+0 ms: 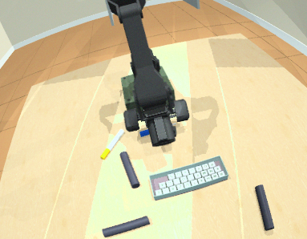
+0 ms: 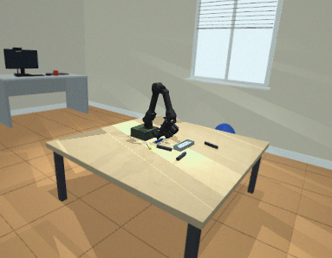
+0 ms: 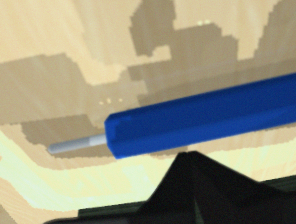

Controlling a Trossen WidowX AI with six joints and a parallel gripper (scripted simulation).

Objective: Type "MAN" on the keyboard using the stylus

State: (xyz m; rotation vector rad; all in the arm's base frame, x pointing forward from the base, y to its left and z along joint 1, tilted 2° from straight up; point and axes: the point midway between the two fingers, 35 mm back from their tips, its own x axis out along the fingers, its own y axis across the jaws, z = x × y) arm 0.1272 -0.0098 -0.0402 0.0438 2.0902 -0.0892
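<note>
The grey stylus tip is 5 cm to the left of my gripper tip and 3 cm ahead of it. Also, from my gripper tip: white pen with yellow cap (17 cm to the right, 5 cm ahead); then blue stylus (3 cm ahead, 1 cm to the left).
</note>
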